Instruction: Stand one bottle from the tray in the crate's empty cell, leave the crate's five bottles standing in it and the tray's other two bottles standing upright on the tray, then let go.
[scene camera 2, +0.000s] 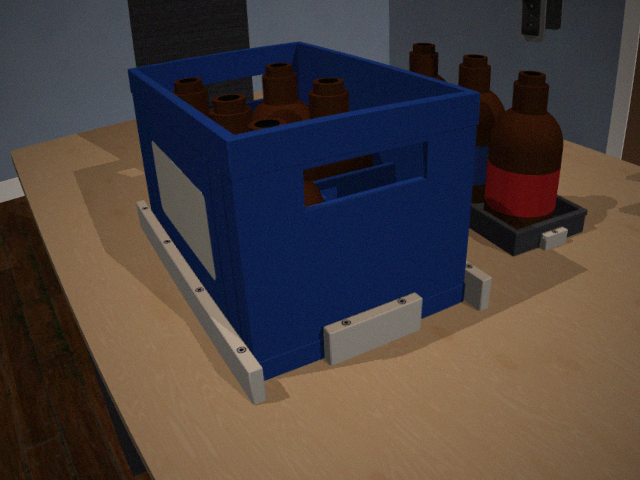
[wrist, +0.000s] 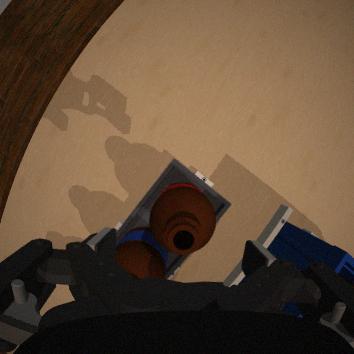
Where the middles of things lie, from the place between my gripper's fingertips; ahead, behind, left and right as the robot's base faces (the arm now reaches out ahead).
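Labels:
There's a short block (scene camera 2: 368, 330) that's 24 cm to the right of my hand, 18 cm below it and 9 cm ahead of it, and going by their middles, of the things named here the short block is the farthest from my hand. The blue-labelled bottle (scene camera 2: 474, 73) sits 9 cm behind my hand and 11 cm below it. The red-labelled bottle (scene camera 2: 525, 151) is also 11 cm below my hand, and it's 1 cm to the right of it.

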